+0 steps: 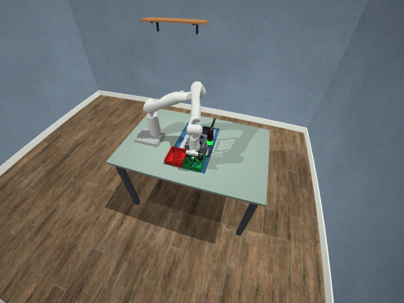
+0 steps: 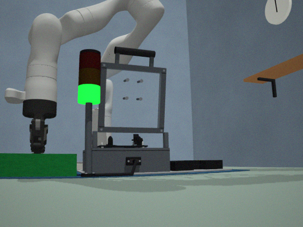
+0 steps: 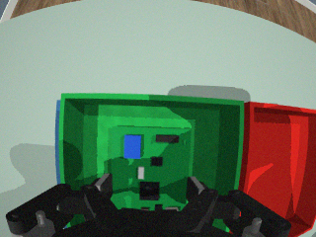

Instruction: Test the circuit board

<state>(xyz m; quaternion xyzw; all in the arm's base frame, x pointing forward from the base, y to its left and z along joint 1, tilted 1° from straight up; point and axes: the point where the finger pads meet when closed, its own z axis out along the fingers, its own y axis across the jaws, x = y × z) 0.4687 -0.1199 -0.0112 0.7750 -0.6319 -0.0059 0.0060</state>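
The green bin is 10 mm below my hand. Round my hand: red bin (150 mm behind, 30 mm to the right, 10 mm below); green circuit board (10 mm below); clear lid (30 mm ahead, 210 mm to the left, 160 mm above).
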